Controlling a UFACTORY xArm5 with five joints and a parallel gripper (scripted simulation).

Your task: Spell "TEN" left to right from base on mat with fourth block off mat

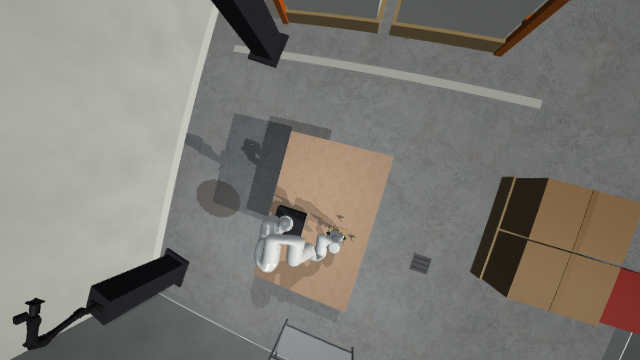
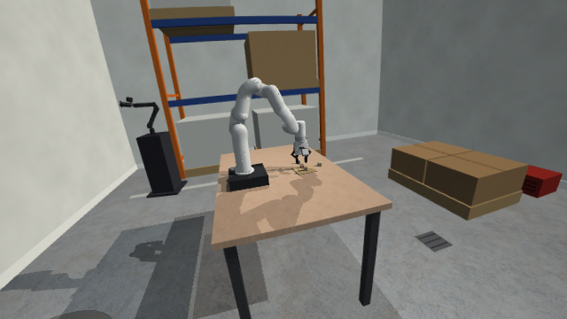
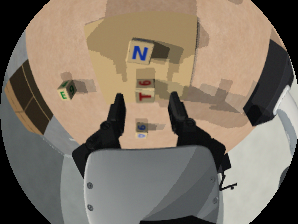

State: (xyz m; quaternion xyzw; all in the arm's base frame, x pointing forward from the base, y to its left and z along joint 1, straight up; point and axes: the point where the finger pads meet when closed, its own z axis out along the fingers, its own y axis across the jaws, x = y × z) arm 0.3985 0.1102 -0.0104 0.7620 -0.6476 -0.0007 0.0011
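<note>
The tan mat lies 10 mm ahead of my hand, 40 mm to the right of it and 50 mm below it.
</note>
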